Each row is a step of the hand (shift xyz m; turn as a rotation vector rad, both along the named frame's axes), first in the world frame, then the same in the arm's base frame.
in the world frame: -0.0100 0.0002 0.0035 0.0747 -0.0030 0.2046
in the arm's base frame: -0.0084 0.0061 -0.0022 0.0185 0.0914 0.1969
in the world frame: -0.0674 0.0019 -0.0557 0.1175 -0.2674 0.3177
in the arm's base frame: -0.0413 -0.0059 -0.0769 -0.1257 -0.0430 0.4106
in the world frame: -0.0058 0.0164 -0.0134 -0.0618 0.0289 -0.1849
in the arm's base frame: 0.0077 0.0057 -0.0198 0.0033 -0.0664 -0.1855
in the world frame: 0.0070 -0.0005 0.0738 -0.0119 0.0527 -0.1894
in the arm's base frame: -0.0086 0.0411 0.0611 0.0573 -0.0717 -0.1742
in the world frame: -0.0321 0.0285 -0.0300 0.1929 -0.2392 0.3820
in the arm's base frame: -0.0027 0.0145 -0.0503 -0.0619 -0.0139 0.4861
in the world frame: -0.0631 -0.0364 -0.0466 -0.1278 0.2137 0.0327
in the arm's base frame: -0.0623 -0.0290 -0.0525 0.0202 0.2190 -0.1213
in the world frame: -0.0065 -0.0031 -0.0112 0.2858 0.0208 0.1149
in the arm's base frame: -0.0048 -0.0064 -0.0107 0.2148 -0.0272 0.2201
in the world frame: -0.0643 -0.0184 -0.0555 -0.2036 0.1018 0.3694
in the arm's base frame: -0.0509 -0.0212 -0.0672 -0.1685 0.3712 0.1486
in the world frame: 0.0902 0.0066 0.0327 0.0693 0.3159 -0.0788
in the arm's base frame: 0.0685 -0.0107 0.0667 0.2561 0.1477 -0.1530
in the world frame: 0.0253 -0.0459 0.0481 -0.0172 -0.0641 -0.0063
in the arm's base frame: -0.0163 -0.0132 0.0680 -0.0502 -0.0421 0.0122
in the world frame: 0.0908 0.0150 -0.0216 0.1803 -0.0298 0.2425
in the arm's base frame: 0.0841 -0.0375 0.0213 0.0783 0.0544 0.2883
